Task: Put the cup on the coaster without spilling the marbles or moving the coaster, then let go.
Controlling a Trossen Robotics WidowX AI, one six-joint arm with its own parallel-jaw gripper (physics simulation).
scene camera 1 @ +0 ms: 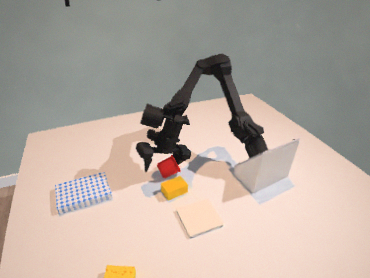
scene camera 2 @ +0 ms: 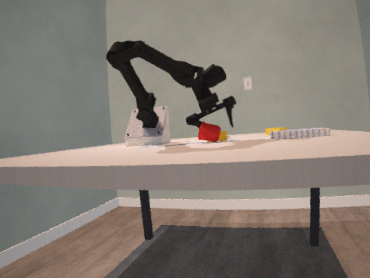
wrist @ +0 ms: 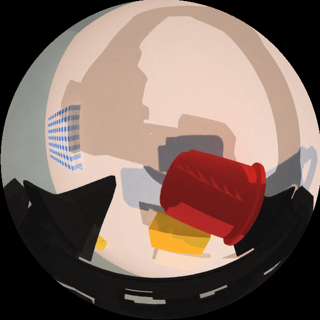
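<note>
The red cup is tipped far over, nearly on its side. In the wrist view its rim is at the right, against or overlapping the right finger, and its closed end points left. Its inside and the marbles do not show. My gripper is open and low over the table; the cup is at its right finger, which it partly hides, and is not gripped. The square beige coaster lies flat, beyond the yellow block from the cup.
A yellow block sits right beside the cup, between it and the coaster. A blue-and-white checked block and a yellow sponge lie farther off. A pale angled panel stands at the arm's base.
</note>
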